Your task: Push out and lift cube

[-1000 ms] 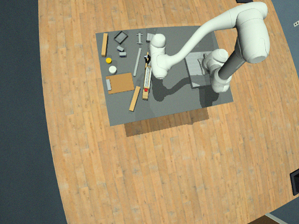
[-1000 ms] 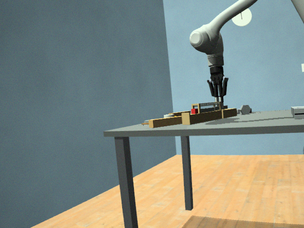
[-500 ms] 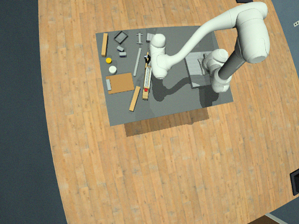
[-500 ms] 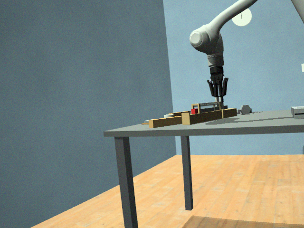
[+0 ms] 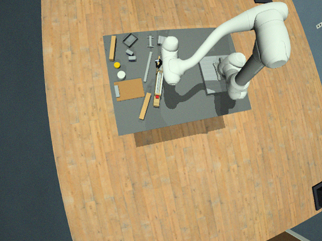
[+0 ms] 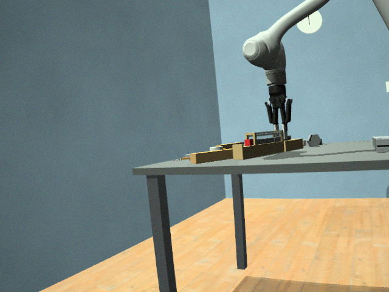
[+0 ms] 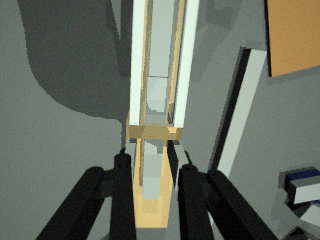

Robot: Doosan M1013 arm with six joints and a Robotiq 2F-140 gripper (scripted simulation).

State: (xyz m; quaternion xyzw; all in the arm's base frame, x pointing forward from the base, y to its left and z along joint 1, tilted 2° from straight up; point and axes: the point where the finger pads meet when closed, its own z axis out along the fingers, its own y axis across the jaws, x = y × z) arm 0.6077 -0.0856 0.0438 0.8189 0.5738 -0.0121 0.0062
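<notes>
Right now the red cube is 8 cm ahead of my hand, 22 cm to the left of it and 3 cm below it. The rest, counted from my hand: wooden bar (19 cm ahead, 27 cm to the left, 7 cm below); then white disc (33 cm ahead, 3 cm to the right, 7 cm below); then long grey bar (9 cm ahead, 7 cm to the right, 8 cm below).
</notes>
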